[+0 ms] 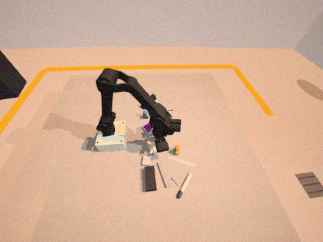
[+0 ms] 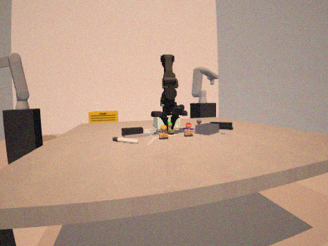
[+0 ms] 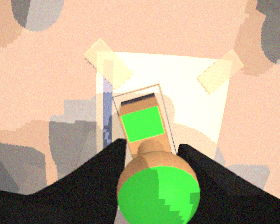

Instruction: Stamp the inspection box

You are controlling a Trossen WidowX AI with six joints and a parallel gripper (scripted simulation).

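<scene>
My gripper tip is 1 cm past the inspection card, 1 cm to the left of it and 2 cm above it. Also, from my gripper tip: green-knobbed stamp right at my gripper tip; then orange-knobbed stamp 9 cm ahead, 7 cm to the right; then red-knobbed stamp 9 cm ahead, 6 cm to the left.
</scene>
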